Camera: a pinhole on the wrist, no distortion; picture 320 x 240 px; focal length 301.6 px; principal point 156.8 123.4 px. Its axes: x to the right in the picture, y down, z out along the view. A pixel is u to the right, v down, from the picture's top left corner.
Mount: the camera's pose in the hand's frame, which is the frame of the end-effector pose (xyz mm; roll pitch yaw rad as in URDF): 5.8 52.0 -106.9 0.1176 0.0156 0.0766
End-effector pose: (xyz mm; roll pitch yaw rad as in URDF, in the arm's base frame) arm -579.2 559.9 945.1 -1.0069 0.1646 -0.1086
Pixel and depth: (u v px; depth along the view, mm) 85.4 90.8 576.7
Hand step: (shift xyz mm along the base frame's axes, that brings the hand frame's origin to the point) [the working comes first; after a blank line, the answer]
In the camera's frame: -136.5 -62.3 576.7

-20.2 347.0 333.6
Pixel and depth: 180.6 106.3 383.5
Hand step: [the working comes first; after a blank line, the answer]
In the camera's frame: 30.3 -21.7 383.5

95.4 213.7 144.8
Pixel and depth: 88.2 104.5 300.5
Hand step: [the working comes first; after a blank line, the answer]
In the camera's frame: -68.3 -18.8 300.5

-18.0 160.2 114.7
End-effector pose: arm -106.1 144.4 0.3 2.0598 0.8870 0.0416
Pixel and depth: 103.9 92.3 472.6
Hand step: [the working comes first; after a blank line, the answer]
In the camera's frame: -82.9 -48.7 472.6

-196.3 -297.5 -90.4
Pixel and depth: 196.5 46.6 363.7
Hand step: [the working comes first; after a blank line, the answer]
In the camera's frame: 47.9 -92.6 363.7

-90.6 -181.4 -169.3
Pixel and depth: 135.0 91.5 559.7
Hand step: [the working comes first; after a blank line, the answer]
In the camera's frame: -40.5 -59.2 559.7

-207.6 -364.6 -160.1
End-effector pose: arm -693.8 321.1 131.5 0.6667 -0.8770 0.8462
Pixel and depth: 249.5 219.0 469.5
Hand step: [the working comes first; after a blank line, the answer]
In the camera's frame: 144.3 148.8 469.5

-54.0 -225.3 365.3
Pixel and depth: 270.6 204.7 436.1
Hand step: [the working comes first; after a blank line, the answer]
In the camera's frame: 164.5 117.6 436.1

-24.0 -187.1 353.2
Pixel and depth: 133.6 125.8 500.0
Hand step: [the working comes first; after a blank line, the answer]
In the camera's frame: -38.5 4.0 500.0

20.1 -347.5 178.5
